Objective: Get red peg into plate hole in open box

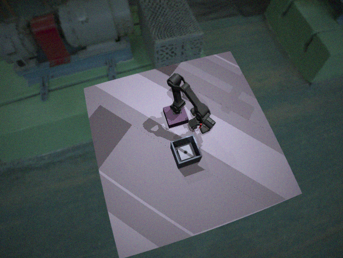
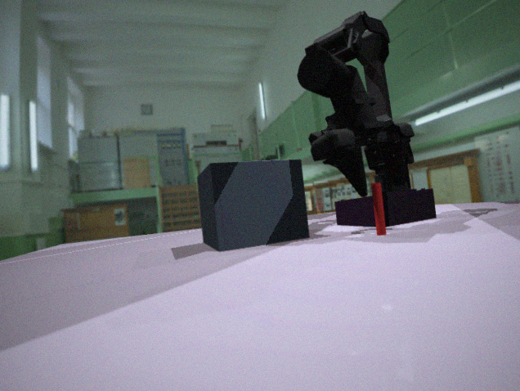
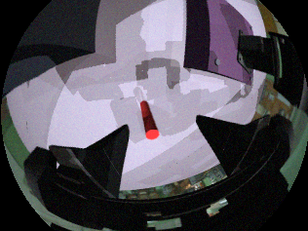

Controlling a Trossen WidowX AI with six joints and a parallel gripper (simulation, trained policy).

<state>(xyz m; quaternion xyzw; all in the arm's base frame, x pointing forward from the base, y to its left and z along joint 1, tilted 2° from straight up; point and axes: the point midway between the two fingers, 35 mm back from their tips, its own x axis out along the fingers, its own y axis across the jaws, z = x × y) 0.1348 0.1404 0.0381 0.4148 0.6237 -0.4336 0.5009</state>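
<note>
The red peg is 10 mm ahead of my gripper tip, 10 mm to the left of it and 30 mm below it. The rest, counted from my gripper tip: plate 200 mm ahead, 140 mm to the right, 20 mm below.
</note>
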